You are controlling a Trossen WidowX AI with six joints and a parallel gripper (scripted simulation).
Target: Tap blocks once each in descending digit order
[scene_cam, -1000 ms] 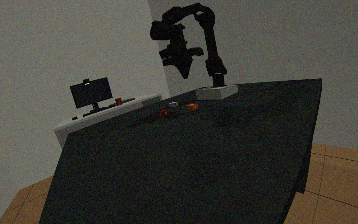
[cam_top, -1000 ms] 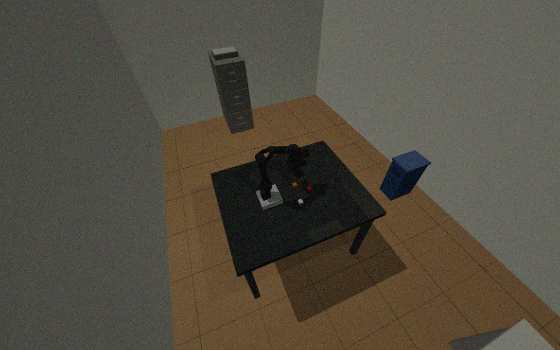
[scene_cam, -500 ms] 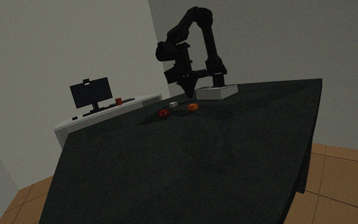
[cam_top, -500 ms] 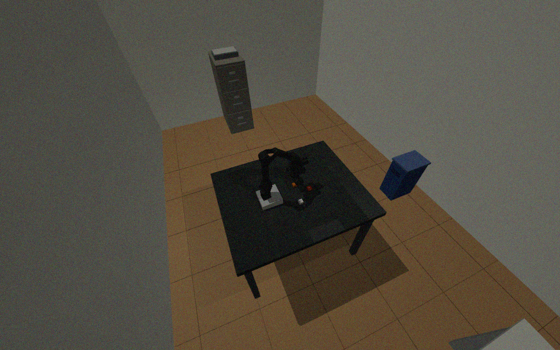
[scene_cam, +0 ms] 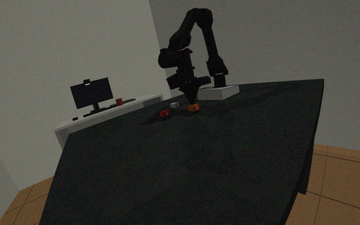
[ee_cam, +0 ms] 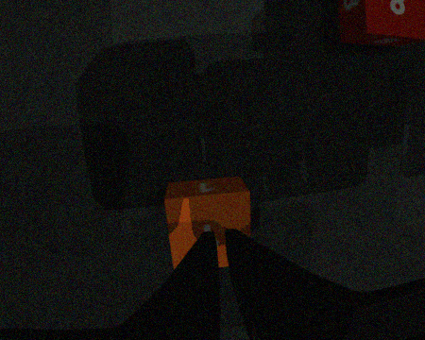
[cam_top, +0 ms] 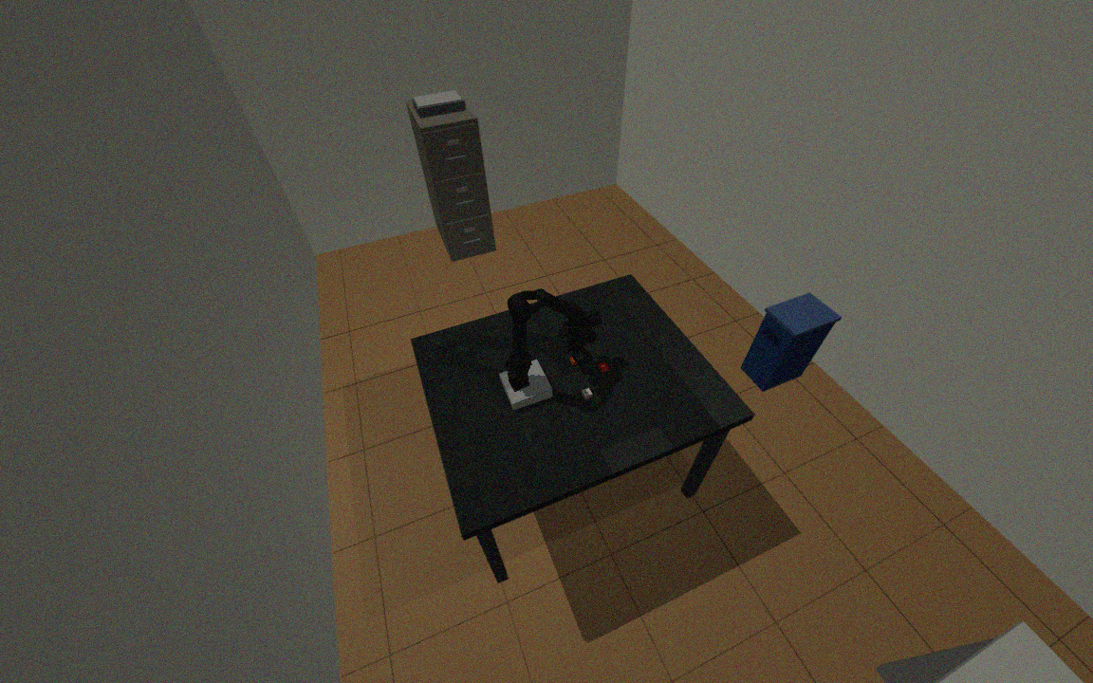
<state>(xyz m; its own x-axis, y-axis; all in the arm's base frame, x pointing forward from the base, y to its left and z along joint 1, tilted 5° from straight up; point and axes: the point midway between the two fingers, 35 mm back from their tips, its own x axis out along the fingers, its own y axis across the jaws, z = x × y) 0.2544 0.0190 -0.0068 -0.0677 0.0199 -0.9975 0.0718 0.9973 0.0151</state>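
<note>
Right now the orange block is 1 cm below my gripper tip. Round my gripper tip: white block 4 cm behind, 16 cm to the right, 1 cm below; then red block 8 cm ahead, 8 cm to the right, 1 cm below.
</note>
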